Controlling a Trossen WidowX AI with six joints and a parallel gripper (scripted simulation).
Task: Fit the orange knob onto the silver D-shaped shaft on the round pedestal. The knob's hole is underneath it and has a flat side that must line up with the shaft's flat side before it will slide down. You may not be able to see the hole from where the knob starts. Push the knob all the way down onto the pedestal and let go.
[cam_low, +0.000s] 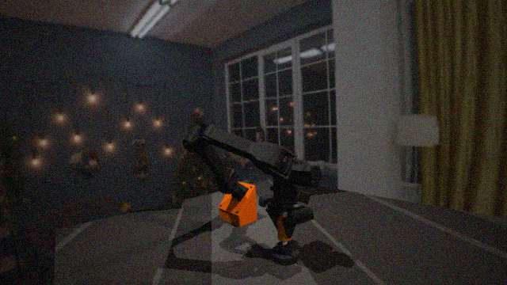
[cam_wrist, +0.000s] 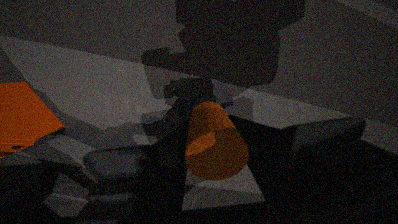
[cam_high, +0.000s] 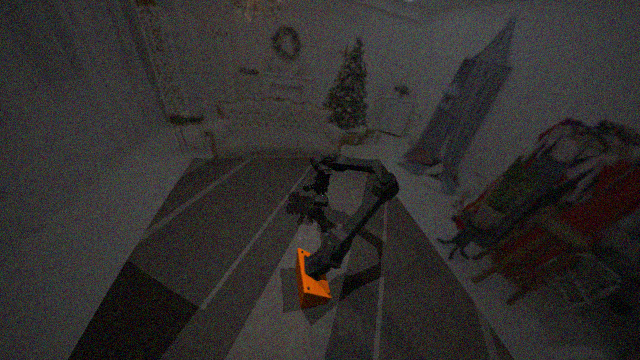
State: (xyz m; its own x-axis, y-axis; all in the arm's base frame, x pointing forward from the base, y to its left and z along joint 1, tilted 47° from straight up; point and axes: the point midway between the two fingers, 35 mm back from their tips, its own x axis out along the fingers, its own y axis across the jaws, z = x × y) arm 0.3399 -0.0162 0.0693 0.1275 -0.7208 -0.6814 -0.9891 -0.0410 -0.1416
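The orange knob lies 3 cm above my gripper tip. Round my gripper tip: round pedestal (4 cm below).
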